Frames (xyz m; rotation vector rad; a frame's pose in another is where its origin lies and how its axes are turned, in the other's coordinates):
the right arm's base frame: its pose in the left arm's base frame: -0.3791 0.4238 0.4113 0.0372 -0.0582 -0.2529
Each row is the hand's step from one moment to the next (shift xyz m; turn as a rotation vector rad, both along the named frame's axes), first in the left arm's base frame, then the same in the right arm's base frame.
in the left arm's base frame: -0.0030 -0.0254 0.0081 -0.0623 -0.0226 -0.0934
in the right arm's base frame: 0.0039 -0.0250 0.0090 -0.0595 -0.0415 -0.0886
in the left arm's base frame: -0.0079 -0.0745 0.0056 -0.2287 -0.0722 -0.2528
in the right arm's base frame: 0.0114 -0.0738 0.0083 -0.2163 -0.1379 -0.2358
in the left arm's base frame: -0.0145 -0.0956 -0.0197 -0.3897 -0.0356 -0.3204
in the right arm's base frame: 0.0089 -0.0970 -0.0159 -0.3846 -0.1456 -0.2943
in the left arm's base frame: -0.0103 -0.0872 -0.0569 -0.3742 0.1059 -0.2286
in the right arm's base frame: 0.0089 -0.0894 -0.0536 -0.4003 -0.0008 -0.2079
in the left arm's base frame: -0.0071 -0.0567 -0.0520 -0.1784 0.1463 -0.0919
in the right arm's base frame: 0.0046 -0.0589 -0.0498 -0.2140 0.0931 -0.0849
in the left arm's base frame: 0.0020 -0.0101 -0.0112 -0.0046 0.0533 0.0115
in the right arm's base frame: 0.0039 -0.0098 -0.0110 -0.0172 0.0509 0.0102
